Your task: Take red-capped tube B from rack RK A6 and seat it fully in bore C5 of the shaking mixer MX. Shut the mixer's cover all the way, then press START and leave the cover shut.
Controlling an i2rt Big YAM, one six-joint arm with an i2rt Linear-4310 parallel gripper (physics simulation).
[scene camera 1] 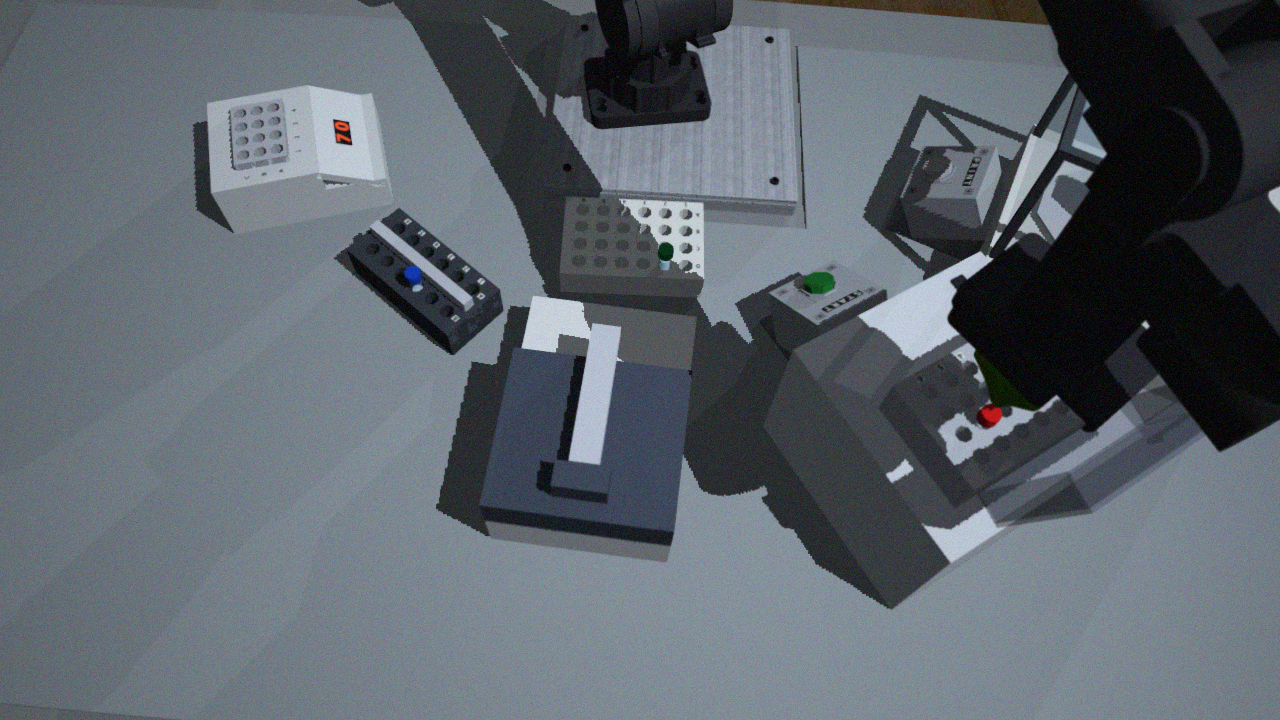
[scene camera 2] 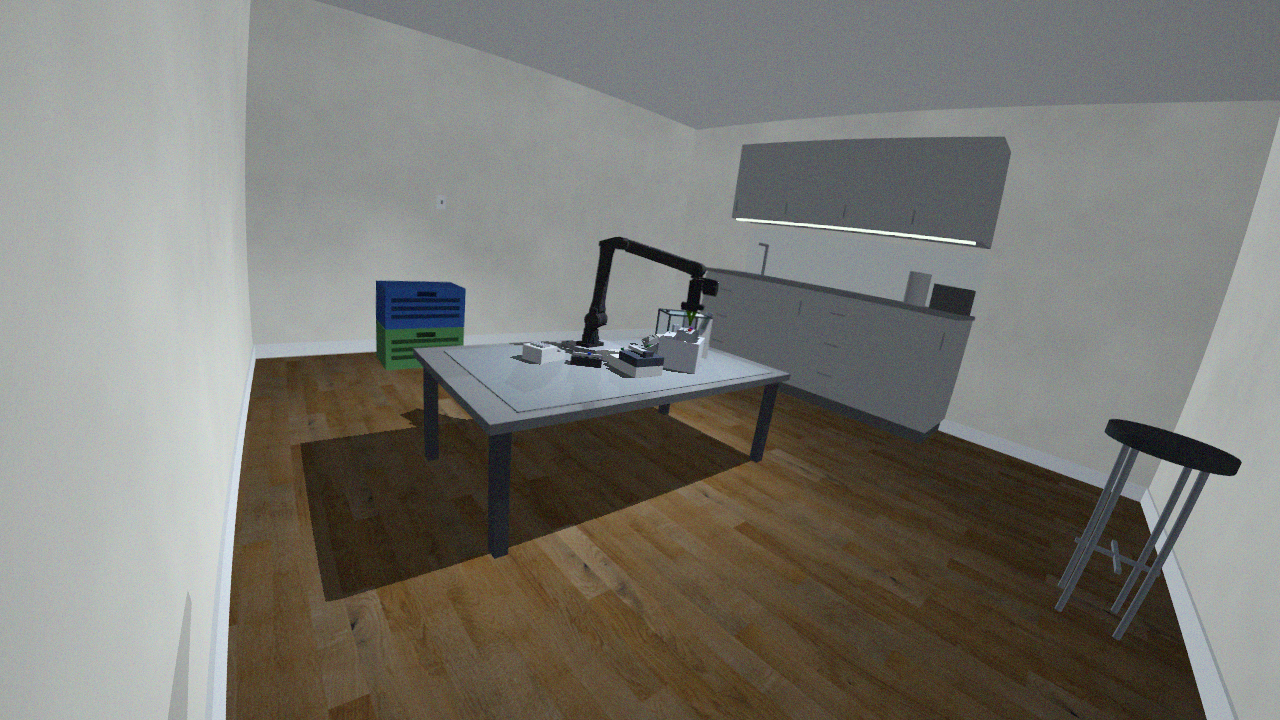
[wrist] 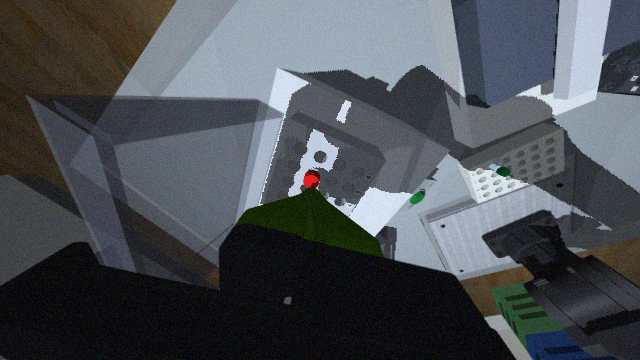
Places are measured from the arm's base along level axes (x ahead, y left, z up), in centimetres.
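Pixels of known places: gripper, fingertip midpoint: (scene camera 1: 1000, 399) (scene camera 2: 689, 325) (wrist: 310, 194); arm's base, link origin: (scene camera 1: 646, 94) (scene camera 2: 589, 344) (wrist: 516, 233).
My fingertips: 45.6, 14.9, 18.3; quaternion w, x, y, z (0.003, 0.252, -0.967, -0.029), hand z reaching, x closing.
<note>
Ahead of a thing's pixels: the offset from my fingertips to its middle, as dx, dy, dz. "spot": to the spot under its first point.
The red-capped tube B {+0.2, -0.1, -3.8} (scene camera 1: 989, 415) (wrist: 311, 180) stands in the bore block of the white mixer MX {spot: -2.4, -7.7, -6.3} (scene camera 1: 850, 420) (wrist: 382, 207); its bore label is unreadable in shadow. The mixer's clear cover {+5.0, +4.7, +2.6} (scene camera 1: 1114, 461) (wrist: 185, 175) is open, at the right in scene camera 1 and at the left in the wrist view. My gripper (scene camera 1: 1006, 386) (scene camera 2: 691, 317) (wrist: 310, 194) is shut and empty, its green fingers above the bore block near the red cap. A green START button {-17.8, -4.5, -13.5} (scene camera 1: 819, 282) (wrist: 417, 197) is on a box beside the mixer. White rack RK {-27.0, -19.0, -18.3} (scene camera 1: 631, 284) (wrist: 510, 145) holds a green-capped tube.
A blue-lidded box {-9.4, -24.5, -14.8} (scene camera 1: 528, 429) stands left of the mixer. A black rack {spot: -21.0, -32.9, -17.6} (scene camera 1: 483, 313) with a blue-capped tube and a white device {-40.3, -48.9, -16.4} (scene camera 1: 295, 201) reading 70 are further left. A second button box {spot: -24.8, +9.4, -14.8} (scene camera 1: 944, 214) and a dark-framed clear enclosure {-20.8, +21.3, -8.7} (scene camera 1: 1032, 203) are behind the mixer.
</note>
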